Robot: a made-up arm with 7 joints.
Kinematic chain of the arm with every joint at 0, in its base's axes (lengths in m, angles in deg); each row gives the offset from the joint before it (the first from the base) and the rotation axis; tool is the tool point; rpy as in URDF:
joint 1: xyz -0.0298 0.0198 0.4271 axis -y
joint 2: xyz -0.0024 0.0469 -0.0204 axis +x
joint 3: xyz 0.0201 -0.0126 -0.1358 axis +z
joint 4: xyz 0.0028 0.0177 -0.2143 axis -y
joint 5: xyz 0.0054 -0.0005 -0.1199 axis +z
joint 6: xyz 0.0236 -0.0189 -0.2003 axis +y
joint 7: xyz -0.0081 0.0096 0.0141 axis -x
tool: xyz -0.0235 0.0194 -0.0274 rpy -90 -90 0
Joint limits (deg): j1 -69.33..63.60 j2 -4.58..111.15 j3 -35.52..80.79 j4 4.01..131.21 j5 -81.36..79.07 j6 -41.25..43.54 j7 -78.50..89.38
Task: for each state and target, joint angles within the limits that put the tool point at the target. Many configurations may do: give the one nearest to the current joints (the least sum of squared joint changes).
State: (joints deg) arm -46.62 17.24 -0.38 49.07 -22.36 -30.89 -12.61
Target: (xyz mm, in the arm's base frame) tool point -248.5 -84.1 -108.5
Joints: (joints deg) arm -57.00 -4.58 -23.40 68.37 -23.63 -30.98 -12.18
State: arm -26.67 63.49 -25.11 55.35 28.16 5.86 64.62
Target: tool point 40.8 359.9 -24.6
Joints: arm -33.27 65.64 -26.45 79.70 30.17 9.09 67.82
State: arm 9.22 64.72 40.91 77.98 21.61 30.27 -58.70
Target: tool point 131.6 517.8 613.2
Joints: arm 14.14 84.21 41.70 73.82 21.86 28.24 -55.99
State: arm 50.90 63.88 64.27 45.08 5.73 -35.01 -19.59
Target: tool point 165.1 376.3 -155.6
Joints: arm 15.84 15.04 72.73 26.29 6.68 -30.59 -24.31
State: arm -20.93 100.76 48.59 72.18 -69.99 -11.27 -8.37
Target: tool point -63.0 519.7 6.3
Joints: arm -45.42 43.77 22.09 55.37 -70.54 -12.47 -6.11
